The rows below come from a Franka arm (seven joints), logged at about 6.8 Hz.
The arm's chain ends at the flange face. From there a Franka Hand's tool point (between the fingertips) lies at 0.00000 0.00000 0.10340 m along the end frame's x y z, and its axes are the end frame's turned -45 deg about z.
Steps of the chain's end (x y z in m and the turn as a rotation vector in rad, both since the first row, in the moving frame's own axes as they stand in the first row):
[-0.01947 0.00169 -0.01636 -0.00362 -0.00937 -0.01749]
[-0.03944 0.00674 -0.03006 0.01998 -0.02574 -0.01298]
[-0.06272 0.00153 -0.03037 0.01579 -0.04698 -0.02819]
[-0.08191 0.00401 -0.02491 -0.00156 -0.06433 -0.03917]
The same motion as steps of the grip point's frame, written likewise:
[-0.01592 -0.01298 -0.01637 0.00407 -0.00919 -0.01749]
[-0.03310 -0.02646 -0.03011 0.03233 -0.00407 -0.01298]
[-0.04778 -0.04782 -0.03050 0.04439 -0.02205 -0.02819]
[-0.06566 -0.05957 -0.02512 0.04439 -0.04659 -0.03917]

